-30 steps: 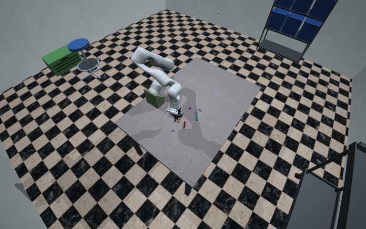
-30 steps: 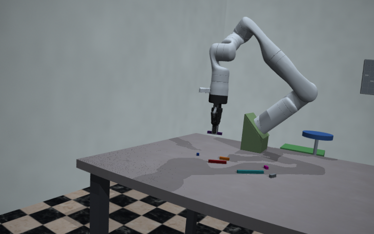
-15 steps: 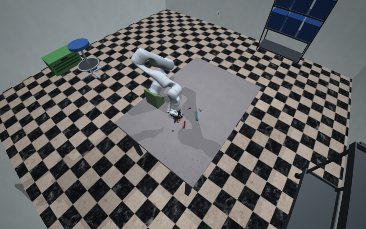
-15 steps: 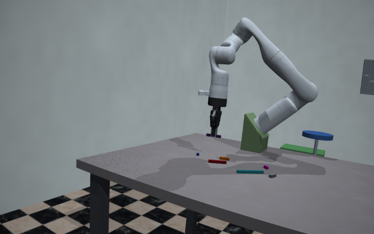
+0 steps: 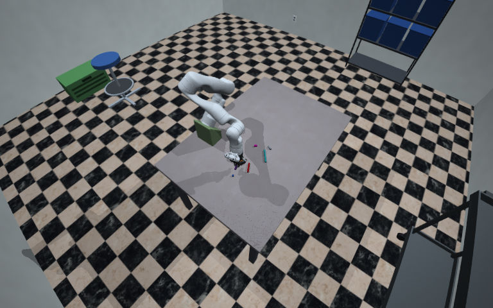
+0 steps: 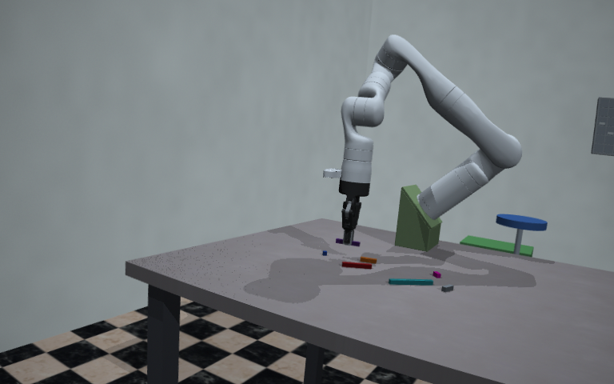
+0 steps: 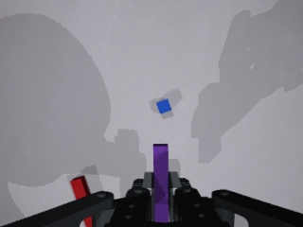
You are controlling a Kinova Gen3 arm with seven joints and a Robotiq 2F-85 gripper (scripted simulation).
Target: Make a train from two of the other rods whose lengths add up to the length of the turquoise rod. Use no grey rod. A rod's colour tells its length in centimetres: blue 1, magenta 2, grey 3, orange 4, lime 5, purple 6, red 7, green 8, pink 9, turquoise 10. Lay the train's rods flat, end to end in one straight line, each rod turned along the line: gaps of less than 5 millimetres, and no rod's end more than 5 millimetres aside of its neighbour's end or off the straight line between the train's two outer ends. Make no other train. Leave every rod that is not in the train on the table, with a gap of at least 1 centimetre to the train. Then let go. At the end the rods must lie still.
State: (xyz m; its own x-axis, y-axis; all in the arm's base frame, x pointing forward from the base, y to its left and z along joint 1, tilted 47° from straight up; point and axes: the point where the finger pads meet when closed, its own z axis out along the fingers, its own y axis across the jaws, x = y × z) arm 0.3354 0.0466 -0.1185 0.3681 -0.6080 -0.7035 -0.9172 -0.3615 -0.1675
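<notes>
My hand is 5 cm to the right of the orange rod, 5 cm above it and 2 cm past it. From my hand the other things lie so: purple rod 1 cm below; then small blue rod 5 cm to the right, 5 cm below, 2 cm ahead; then red rod 6 cm to the left, 5 cm below, 4 cm ahead.
</notes>
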